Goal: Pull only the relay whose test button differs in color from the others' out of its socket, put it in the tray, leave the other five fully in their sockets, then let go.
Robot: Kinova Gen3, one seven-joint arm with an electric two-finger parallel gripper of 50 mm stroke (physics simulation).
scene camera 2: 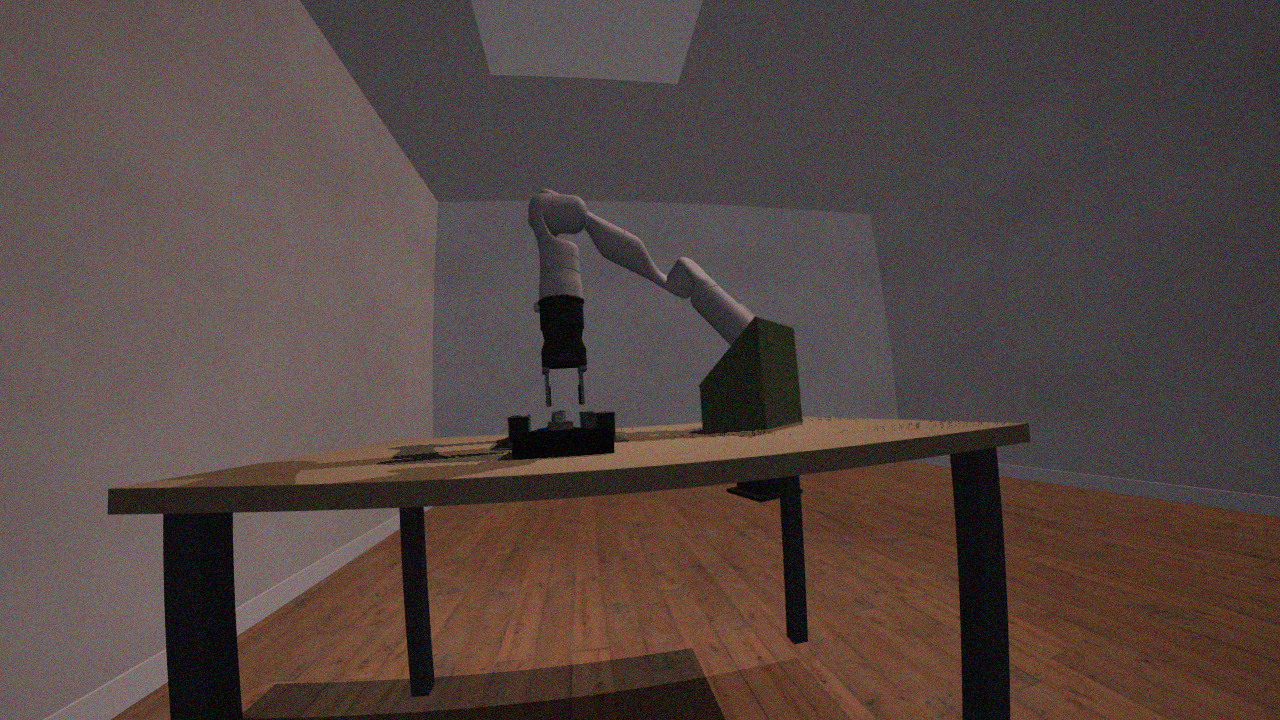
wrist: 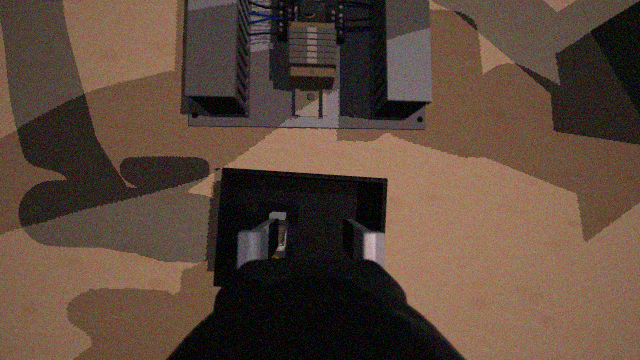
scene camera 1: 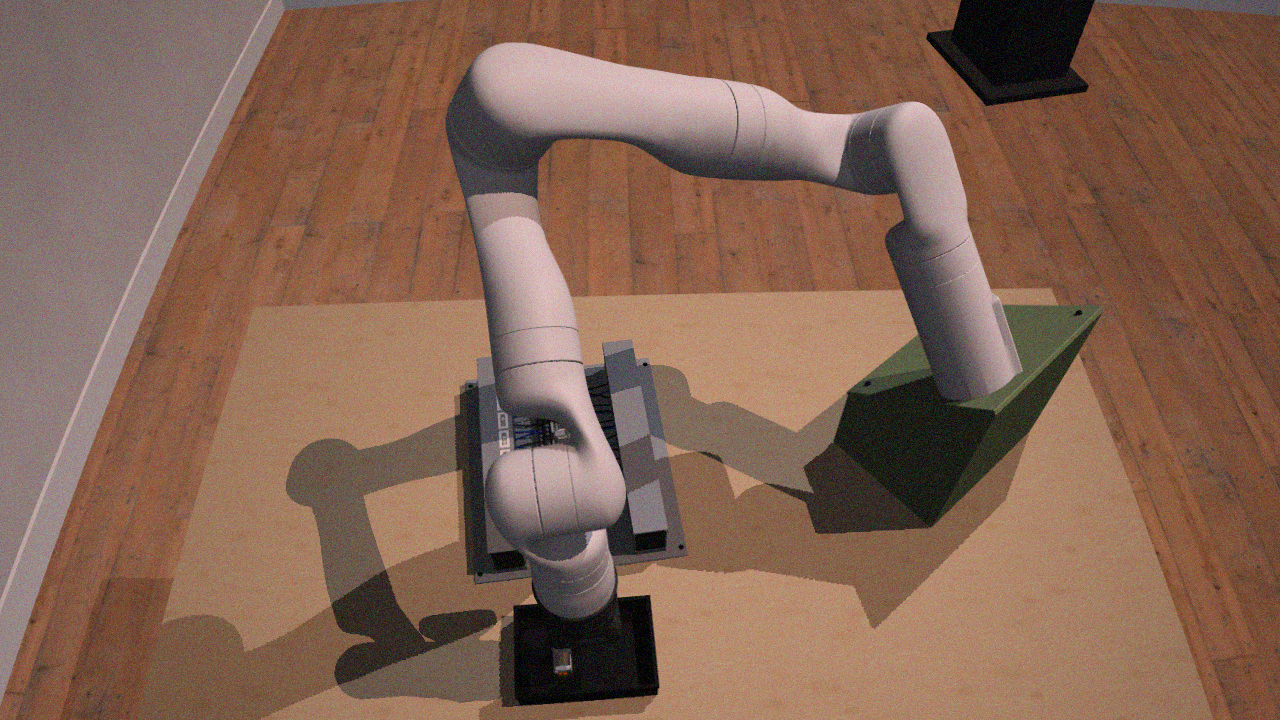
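Where they show: gripper, fingertip midpoint: [scene camera 2: 565, 405] [wrist: 310, 232]; arm's base at its link origin: [scene camera 2: 749, 338] [scene camera 1: 976, 378].
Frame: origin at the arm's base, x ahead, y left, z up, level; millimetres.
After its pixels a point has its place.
Note:
My gripper [scene camera 2: 564, 401] @[y 103, x 496, z -145 mm] [wrist: 310, 232] @[y 103, x 496, z -145 mm] is open and empty above the black tray [scene camera 1: 608, 667] @[y 131, x 482, z -223 mm] [scene camera 2: 563, 442] @[y 163, x 514, z -204 mm] [wrist: 320, 200] @[y 83, x 481, z -223 mm]; in scene camera 1 the arm hides its fingers. The pulled relay [scene camera 1: 562, 660] @[y 118, x 532, z -195 mm] [wrist: 281, 235] @[y 111, x 525, z -195 mm], a small clear-and-grey block with an orange spot, is in the left part of the tray. In the wrist view the left finger partly covers it, so its exact posture is hard to tell. The socket row on the grey panel [scene camera 1: 673, 537] @[y -12, x 359, z -223 mm] [wrist: 270, 107] @[y -28, x 524, z -223 mm] is mostly hidden by the arm or cut off, so the other five relays cannot be checked.
Two raised grey wire ducts [scene camera 1: 646, 501] @[y -41, x 386, z -163 mm] [wrist: 409, 65] @[y -32, x 389, z -163 mm] flank the sockets, with a terminal block stack [wrist: 312, 47] @[y -66, x 473, z -179 mm] between them. The panel lies behind the tray. The green arm base [scene camera 1: 930, 447] @[y 26, x 50, z -86 mm] [scene camera 2: 756, 385] @[y 57, x 37, z -123 mm] stands at the right on the wooden table [scene camera 1: 760, 644] @[y 153, x 299, z -226 mm] [scene camera 2: 805, 456] @[y 386, x 237, z -233 mm].

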